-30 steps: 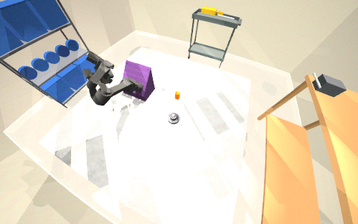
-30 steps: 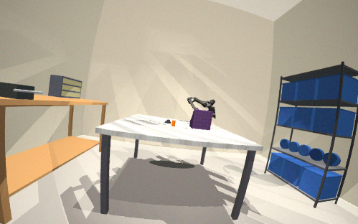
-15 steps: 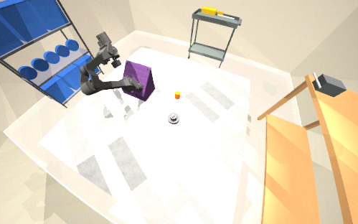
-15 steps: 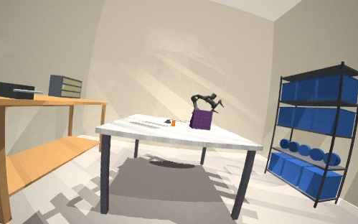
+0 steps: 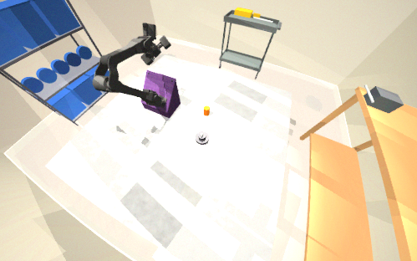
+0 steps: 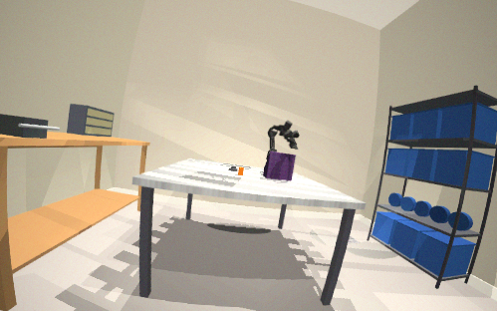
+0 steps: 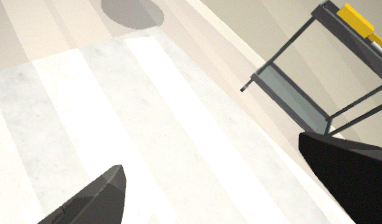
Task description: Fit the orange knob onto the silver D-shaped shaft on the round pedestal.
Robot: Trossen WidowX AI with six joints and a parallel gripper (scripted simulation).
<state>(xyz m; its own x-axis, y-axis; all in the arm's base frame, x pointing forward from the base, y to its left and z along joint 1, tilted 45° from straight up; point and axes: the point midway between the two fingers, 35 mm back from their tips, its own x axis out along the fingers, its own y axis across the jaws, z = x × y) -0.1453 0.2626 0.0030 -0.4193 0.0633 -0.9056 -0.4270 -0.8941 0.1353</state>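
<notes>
The orange knob lies 40 cm ahead of my gripper tip, 7 cm to the right of it and 25 cm below it. The rest, counted from my gripper tip: pedestal 47 cm ahead, 25 cm to the right, 26 cm below.
</notes>
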